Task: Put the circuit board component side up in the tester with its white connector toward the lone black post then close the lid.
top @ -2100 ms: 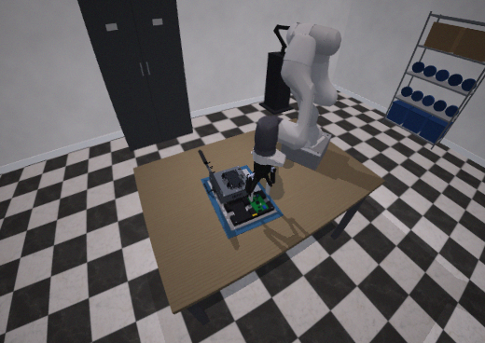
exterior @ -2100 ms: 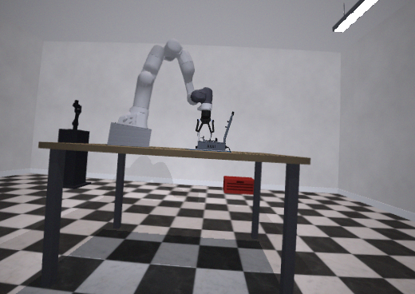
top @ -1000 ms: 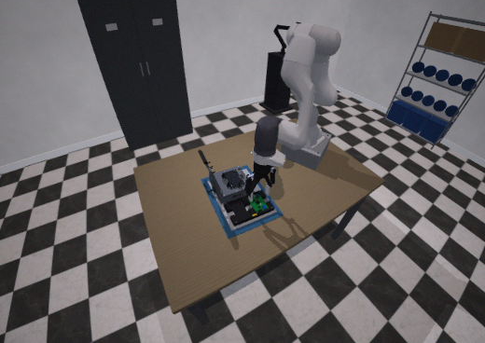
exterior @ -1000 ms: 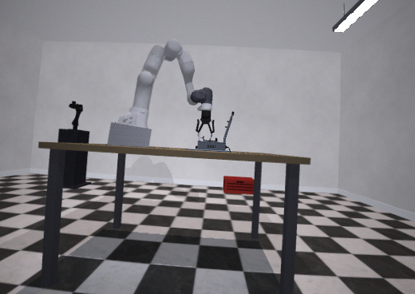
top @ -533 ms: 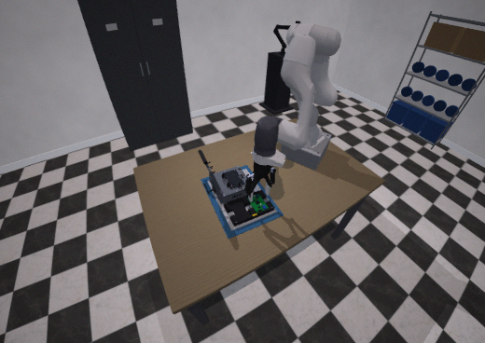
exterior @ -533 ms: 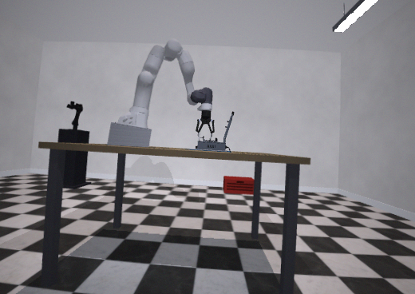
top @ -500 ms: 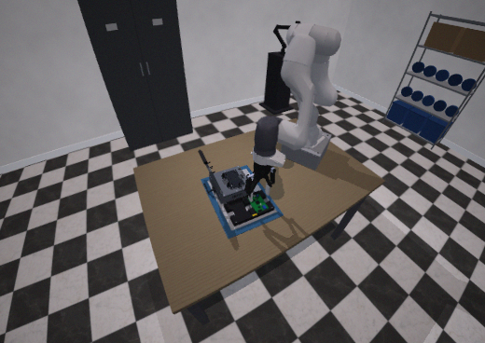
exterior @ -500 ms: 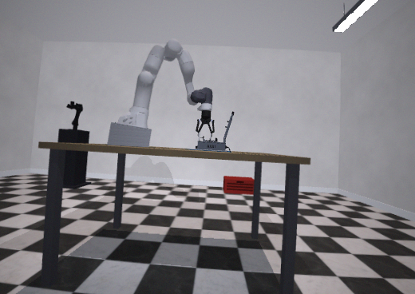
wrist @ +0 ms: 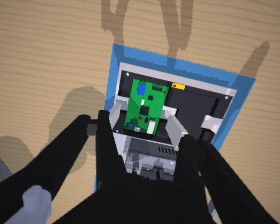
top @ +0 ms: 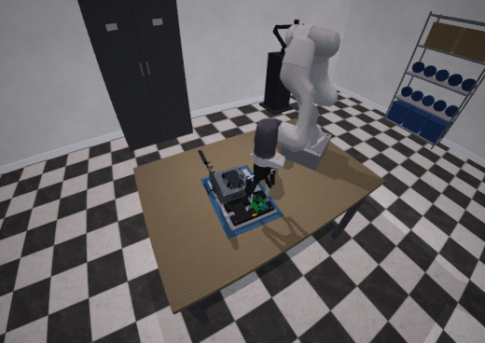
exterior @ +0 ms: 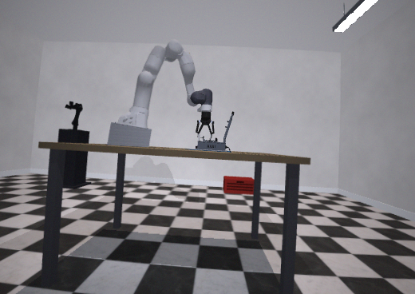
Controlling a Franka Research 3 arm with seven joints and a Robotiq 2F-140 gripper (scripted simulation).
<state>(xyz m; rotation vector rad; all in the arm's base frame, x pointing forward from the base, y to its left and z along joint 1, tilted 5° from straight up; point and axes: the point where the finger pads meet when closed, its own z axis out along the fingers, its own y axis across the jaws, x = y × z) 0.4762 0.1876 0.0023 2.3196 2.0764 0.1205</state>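
Right now the green circuit board is 60 mm below my hand. Round my hand: tester lid (170 mm ahead, 190 mm to the right, 100 mm above).
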